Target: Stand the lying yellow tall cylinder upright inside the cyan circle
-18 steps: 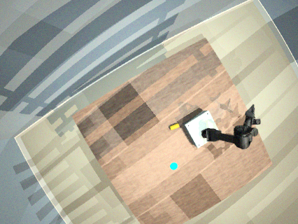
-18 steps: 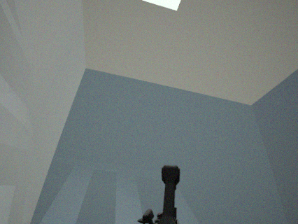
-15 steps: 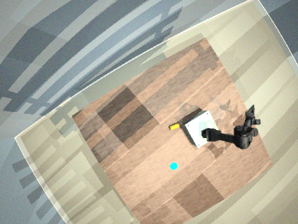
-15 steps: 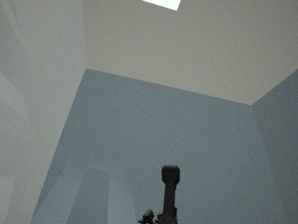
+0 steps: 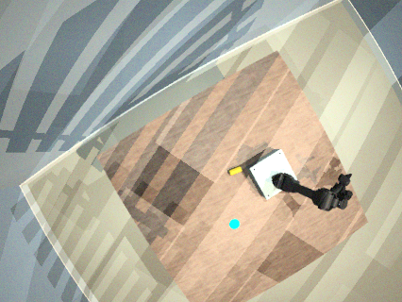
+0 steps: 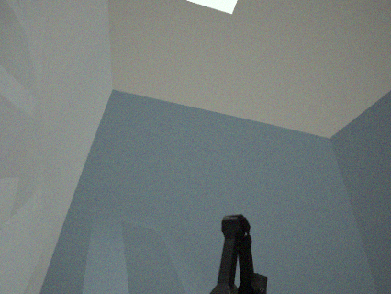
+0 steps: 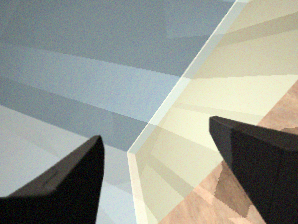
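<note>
Right now my gripper tip is 58 cm short of the yellow tall cylinder, 26 cm to the left of it and 17 cm above it. From my gripper tip the other things lie so: cyan circle: 69 cm ahead, 5 cm to the left, 18 cm below.
</note>
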